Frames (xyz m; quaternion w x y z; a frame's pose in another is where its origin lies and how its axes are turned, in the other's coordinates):
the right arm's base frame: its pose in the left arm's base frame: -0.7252 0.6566 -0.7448 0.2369 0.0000 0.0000 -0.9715
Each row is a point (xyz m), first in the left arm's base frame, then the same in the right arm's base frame.
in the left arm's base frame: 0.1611 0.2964 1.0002
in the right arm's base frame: -0.6210 0.7278 1.7450
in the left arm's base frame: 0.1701 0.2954 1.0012
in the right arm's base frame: -0.6285 0.7328 1.7460
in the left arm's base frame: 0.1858 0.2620 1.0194
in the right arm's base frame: -0.6271 0.7697 1.7642
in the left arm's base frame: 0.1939 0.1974 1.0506
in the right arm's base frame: -0.6045 0.8307 1.7954
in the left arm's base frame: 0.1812 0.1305 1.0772
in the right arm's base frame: -0.5625 0.8843 1.8220
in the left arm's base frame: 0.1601 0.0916 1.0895
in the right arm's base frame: -0.5258 0.9091 1.8343
